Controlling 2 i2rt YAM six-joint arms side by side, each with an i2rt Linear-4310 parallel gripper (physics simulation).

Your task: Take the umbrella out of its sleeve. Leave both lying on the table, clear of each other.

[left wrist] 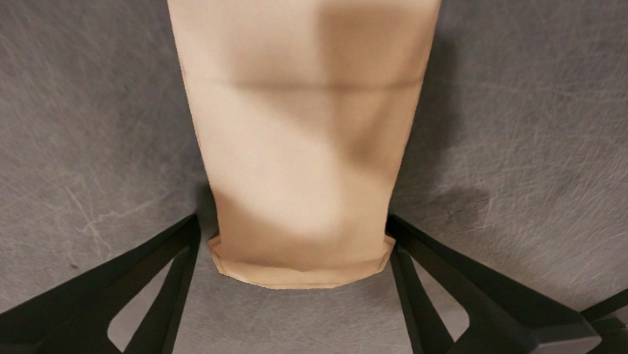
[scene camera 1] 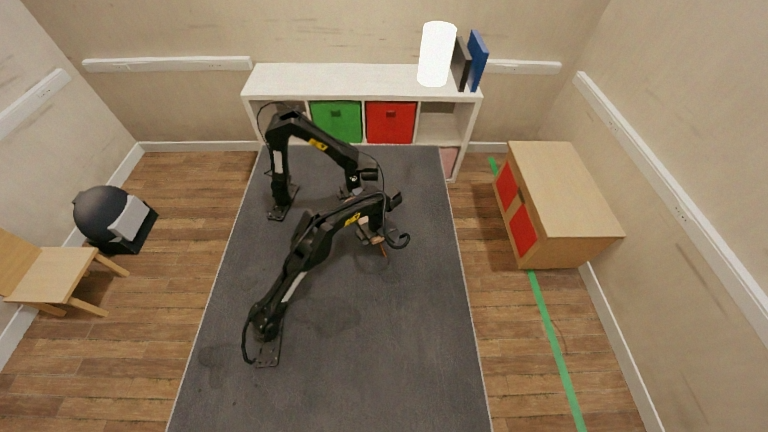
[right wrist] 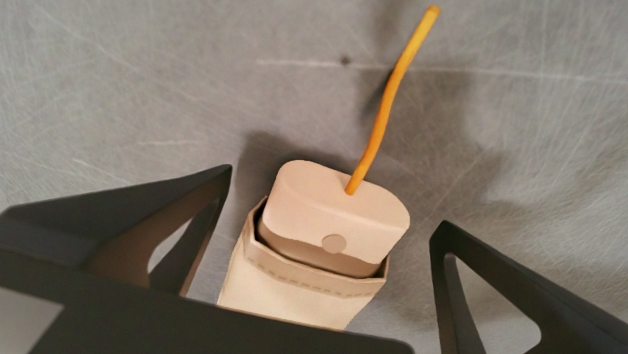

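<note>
The tan sleeve (left wrist: 300, 125) (right wrist: 290, 300) lies on the grey table. The umbrella is inside it; its pale pink end cap (right wrist: 330, 200) sticks out of the sleeve's open mouth, with an orange cord (right wrist: 385, 107) running out from the cap. My left gripper (left wrist: 295, 224) is open, its fingers on either side of the sleeve's closed end, the right-hand tip very close to the sleeve's edge. My right gripper (right wrist: 338, 205) is open, with its fingers apart on either side of the end cap. In scene camera 1 the arms hide most of the sleeve; the orange cord (scene camera 1: 383, 249) shows.
The dark grey table top (scene camera 1: 402, 349) carries both arm bases at its picture-left side. The two forearms are close together over its upper middle. A white shelf unit (scene camera 1: 332, 80) stands beyond the far edge, and a wooden cabinet (scene camera 1: 569, 188) stands on the floor at the right.
</note>
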